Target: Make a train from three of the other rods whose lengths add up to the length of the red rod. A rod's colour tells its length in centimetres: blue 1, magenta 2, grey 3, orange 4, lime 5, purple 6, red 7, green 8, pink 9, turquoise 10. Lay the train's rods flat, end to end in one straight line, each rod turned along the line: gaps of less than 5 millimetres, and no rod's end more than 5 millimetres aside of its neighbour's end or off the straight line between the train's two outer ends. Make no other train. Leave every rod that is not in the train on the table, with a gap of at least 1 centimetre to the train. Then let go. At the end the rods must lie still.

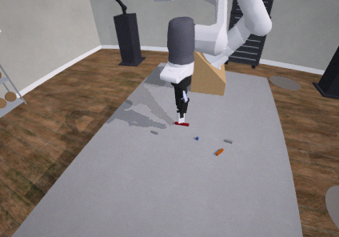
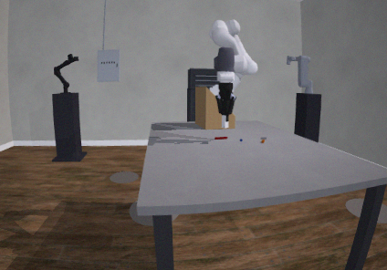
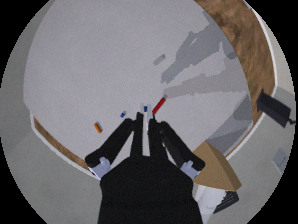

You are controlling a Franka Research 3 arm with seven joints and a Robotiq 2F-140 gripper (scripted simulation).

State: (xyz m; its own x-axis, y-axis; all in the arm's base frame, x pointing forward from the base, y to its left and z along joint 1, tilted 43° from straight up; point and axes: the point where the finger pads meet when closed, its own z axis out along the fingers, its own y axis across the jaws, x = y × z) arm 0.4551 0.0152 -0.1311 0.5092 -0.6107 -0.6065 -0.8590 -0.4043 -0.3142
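Now: the red rod 50 mm behind my hand and 100 mm below it. Round my hand: orange rod: 80 mm ahead, 190 mm to the left, 100 mm below.
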